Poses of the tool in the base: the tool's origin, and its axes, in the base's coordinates. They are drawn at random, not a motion.
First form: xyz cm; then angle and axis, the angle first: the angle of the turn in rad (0 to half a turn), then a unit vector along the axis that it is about.
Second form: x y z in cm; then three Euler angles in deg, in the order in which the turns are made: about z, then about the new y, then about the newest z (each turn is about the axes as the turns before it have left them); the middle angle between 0 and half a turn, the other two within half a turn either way. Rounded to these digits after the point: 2 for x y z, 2 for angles.
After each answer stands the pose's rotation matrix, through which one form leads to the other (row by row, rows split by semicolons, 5 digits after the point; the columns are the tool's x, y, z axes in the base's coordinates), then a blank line. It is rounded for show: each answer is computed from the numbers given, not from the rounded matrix.
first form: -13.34, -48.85, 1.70, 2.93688, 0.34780, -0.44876, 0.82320
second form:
-13.34, -48.85, 1.70, -59.34, 68.77, -134.89
-0.73972 -0.47624 0.47541; -0.14155 -0.58056 -0.80182; 0.65786 -0.66042 0.36204

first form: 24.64, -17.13, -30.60, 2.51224, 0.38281, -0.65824, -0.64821
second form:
24.64, -17.13, -30.60, 146.84, 92.78, 86.48
-0.54340 -0.07413 -0.83620; -0.83724 -0.02486 0.54628; -0.06129 0.99694 -0.04856

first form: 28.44, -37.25, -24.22, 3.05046, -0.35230, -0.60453, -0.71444
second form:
28.44, -37.25, -24.22, 63.42, 88.69, 123.88
-0.74813 0.49009 0.44734; 0.36005 -0.26645 0.89407; 0.55737 0.82995 0.02288

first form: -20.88, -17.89, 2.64, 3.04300, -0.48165, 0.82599, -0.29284
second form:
-20.88, -17.89, 2.64, -50.19, 145.49, -110.68
-0.53230 -0.76492 0.36271; -0.82257 0.36606 -0.43518; 0.20010 -0.53000 -0.82405

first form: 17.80, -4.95, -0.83, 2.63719, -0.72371, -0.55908, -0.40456
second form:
17.80, -4.95, -0.83, 70.18, 124.65, 174.81
0.10683 0.95436 0.27891; 0.56332 -0.28925 0.77396; 0.81930 0.07444 -0.56851

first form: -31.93, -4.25, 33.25, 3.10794, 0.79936, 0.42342, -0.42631
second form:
-31.93, -4.25, 33.25, -149.83, 129.50, -25.65
0.27816 0.69108 -0.66711; 0.66239 -0.64097 -0.38781; -0.69560 -0.33402 -0.63606

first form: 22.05, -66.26, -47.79, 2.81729, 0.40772, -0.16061, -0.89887
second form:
22.05, -66.26, -47.79, 168.81, 51.25, 31.82
-0.62407 0.15887 -0.76505; -0.41398 -0.89763 0.15129; -0.66269 0.41113 0.62595

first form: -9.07, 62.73, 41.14, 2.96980, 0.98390, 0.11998, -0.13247
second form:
-9.07, 62.73, 41.14, -140.02, 161.89, 26.07
0.93658 0.25700 -0.23824; 0.21171 -0.95670 -0.19975; -0.27927 0.13664 -0.95044

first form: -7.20, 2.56, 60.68, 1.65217, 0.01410, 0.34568, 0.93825
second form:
-7.20, 2.56, 60.68, 43.17, 29.47, 47.84
-0.08107 -0.92987 0.35884; 0.94041 0.04792 0.33664; -0.33023 0.36475 0.87058

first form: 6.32, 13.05, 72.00, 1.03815, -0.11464, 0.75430, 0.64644
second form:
6.32, 13.05, 72.00, 28.91, 44.48, 11.63
0.51428 -0.59945 0.61333; 0.51433 0.78785 0.33875; -0.68628 0.14124 0.71349

